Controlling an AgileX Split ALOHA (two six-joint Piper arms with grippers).
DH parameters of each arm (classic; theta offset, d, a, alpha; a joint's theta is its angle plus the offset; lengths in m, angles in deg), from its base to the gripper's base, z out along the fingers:
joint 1: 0 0.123 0 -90
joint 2: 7.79 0 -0.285 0
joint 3: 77.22 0 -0.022 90
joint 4: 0 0.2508 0 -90
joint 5: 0 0 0.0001 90
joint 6: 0 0.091 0 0
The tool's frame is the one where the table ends.
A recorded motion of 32 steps. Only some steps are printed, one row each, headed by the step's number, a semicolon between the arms.
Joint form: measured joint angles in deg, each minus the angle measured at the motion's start. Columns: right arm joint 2, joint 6, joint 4, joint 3, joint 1, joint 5; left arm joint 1, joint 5, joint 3, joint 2, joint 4, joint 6.
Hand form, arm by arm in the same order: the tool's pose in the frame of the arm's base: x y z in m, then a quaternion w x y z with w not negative. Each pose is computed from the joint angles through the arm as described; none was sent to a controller.
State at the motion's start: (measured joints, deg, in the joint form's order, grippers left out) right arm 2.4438 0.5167 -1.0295 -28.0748 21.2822 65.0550; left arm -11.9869 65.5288 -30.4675 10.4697 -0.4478 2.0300
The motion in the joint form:
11: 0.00 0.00 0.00 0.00 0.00 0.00; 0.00 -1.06 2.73 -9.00 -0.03 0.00
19: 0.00 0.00 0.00 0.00 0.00 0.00; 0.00 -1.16 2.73 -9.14 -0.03 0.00
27: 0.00 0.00 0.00 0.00 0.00 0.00; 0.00 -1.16 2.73 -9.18 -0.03 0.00
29: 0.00 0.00 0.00 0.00 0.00 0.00; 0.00 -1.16 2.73 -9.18 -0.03 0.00
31: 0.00 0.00 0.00 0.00 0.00 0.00; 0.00 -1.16 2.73 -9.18 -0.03 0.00
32: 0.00 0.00 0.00 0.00 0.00 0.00; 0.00 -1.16 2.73 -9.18 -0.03 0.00
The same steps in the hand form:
11: -0.0003 -0.0017 0.2688 0.45939 -0.15900 0.87028 0.07932; -0.0023 -0.0002 0.2679 0.47338 0.10754 0.87309 -0.04542
19: -0.0003 -0.0017 0.2688 0.45939 -0.15900 0.87028 0.07932; -0.0026 -0.0002 0.2680 0.47521 0.10742 0.87210 -0.04558
27: -0.0003 -0.0017 0.2688 0.45939 -0.15900 0.87028 0.07932; -0.0027 -0.0001 0.2680 0.47552 0.10740 0.87193 -0.04560
29: -0.0003 -0.0017 0.2688 0.45939 -0.15900 0.87028 0.07932; -0.0027 -0.0001 0.2680 0.47552 0.10740 0.87193 -0.04560
31: -0.0003 -0.0017 0.2688 0.45939 -0.15900 0.87028 0.07932; -0.0027 -0.0001 0.2680 0.47552 0.10740 0.87193 -0.04560
32: -0.0003 -0.0017 0.2688 0.45939 -0.15900 0.87028 0.07932; -0.0027 -0.0001 0.2680 0.47552 0.10740 0.87193 -0.04560

